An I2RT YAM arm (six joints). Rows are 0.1 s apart.
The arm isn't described. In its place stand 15 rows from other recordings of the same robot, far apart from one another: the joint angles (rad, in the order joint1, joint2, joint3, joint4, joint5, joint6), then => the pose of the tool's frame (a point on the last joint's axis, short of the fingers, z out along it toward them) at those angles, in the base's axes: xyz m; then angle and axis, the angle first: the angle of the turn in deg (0 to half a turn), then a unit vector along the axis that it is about.
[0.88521 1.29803 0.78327 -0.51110 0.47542 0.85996] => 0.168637 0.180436 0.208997 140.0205 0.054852 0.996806 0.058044
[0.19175 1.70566 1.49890 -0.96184 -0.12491 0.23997] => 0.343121 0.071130 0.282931 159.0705 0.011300 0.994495 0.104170
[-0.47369 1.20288 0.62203 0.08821 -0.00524 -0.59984] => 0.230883 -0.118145 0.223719 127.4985 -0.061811 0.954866 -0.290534
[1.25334 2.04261 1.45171 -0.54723 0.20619 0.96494] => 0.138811 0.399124 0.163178 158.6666 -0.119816 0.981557 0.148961
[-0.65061 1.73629 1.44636 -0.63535 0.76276 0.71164] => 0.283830 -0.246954 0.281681 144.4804 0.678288 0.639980 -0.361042
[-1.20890 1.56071 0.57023 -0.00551 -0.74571 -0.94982] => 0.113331 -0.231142 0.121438 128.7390 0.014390 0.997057 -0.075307
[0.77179 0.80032 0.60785 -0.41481 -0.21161 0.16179] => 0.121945 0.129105 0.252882 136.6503 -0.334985 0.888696 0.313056
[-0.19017 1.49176 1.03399 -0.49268 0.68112 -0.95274] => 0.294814 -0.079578 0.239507 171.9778 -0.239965 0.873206 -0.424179
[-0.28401 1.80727 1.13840 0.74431 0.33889 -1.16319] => 0.398448 -0.128636 0.273409 124.4830 -0.195857 0.744821 -0.637873
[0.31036 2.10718 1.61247 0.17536 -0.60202 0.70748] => 0.467231 0.171025 0.244468 136.3991 -0.018889 0.854232 0.519549
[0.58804 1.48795 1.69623 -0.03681 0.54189 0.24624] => 0.283438 0.166907 0.503790 83.8935 0.144002 0.966807 0.211061
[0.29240 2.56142 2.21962 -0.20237 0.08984 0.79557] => 0.561458 0.165680 0.175961 127.7918 0.265029 0.932474 0.245462
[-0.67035 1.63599 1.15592 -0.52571 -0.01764 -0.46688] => 0.267517 -0.211292 0.224447 152.2915 0.097933 0.984240 -0.147246
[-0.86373 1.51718 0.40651 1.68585 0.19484 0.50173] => 0.163531 -0.202000 0.243501 63.1798 0.698957 0.600943 -0.387720
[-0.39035 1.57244 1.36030 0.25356 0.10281 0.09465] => 0.351774 -0.148693 0.389101 89.9293 0.285873 0.937161 -0.200014
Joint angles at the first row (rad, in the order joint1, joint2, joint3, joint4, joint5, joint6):
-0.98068 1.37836 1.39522 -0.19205 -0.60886 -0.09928
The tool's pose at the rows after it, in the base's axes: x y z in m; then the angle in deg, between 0 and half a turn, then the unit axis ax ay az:
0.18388 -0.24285 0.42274 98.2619 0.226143 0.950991 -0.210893
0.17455 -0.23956 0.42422 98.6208 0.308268 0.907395 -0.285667
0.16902 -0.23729 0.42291 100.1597 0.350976 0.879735 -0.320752
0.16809 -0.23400 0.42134 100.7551 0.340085 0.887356 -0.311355
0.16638 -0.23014 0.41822 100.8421 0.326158 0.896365 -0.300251
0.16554 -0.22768 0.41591 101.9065 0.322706 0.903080 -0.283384
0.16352 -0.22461 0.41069 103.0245 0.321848 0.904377 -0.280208
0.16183 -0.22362 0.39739 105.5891 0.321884 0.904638 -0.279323
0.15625 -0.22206 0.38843 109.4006 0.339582 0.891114 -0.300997
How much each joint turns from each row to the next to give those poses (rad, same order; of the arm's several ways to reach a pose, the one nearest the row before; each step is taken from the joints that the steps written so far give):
0.00146 -0.05376 -0.05283 0.06802 0.10456 0.04220
-0.00098 -0.04290 -0.04410 0.04812 0.17290 0.04449
-0.00003 -0.02325 -0.02198 0.00111 0.09721 0.01290
0.00150 -0.01059 -0.00592 -0.02172 -0.01819 -0.01253
-0.00091 -0.01594 -0.01861 -0.00776 -0.02894 -0.01069
0.00035 -0.00646 -0.00026 -0.03652 -0.01680 -0.00384
0.00045 -0.01552 -0.02202 -0.01418 0.00259 -0.00985
-0.00135 -0.01256 -0.04353 -0.01125 0.01400 -0.02394
-0.00535 -0.01938 -0.03004 -0.02986 0.06709 -0.02448

